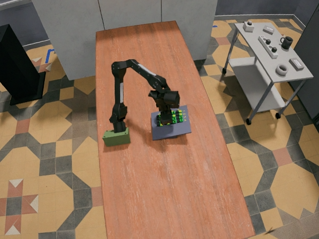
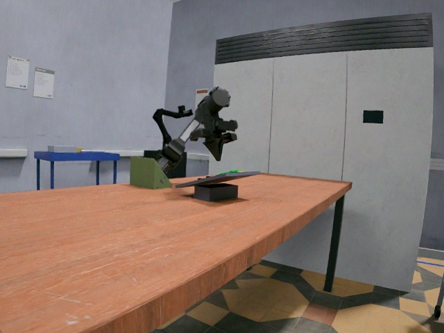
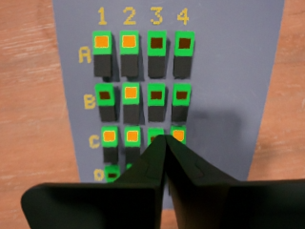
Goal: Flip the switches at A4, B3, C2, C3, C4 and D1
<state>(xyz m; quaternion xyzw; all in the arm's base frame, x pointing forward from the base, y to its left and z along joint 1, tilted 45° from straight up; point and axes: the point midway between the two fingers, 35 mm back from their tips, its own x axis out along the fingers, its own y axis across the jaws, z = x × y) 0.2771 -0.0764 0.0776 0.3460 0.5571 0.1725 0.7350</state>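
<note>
Right now my hand is 90 mm above the switch C2 and 20 mm to the right of it. The rest, counted from my hand: switch C3: 90 mm below; then switch B3: 80 mm below, 30 mm ahead; then switch B2: 80 mm below, 40 mm ahead, 20 mm to the left.
</note>
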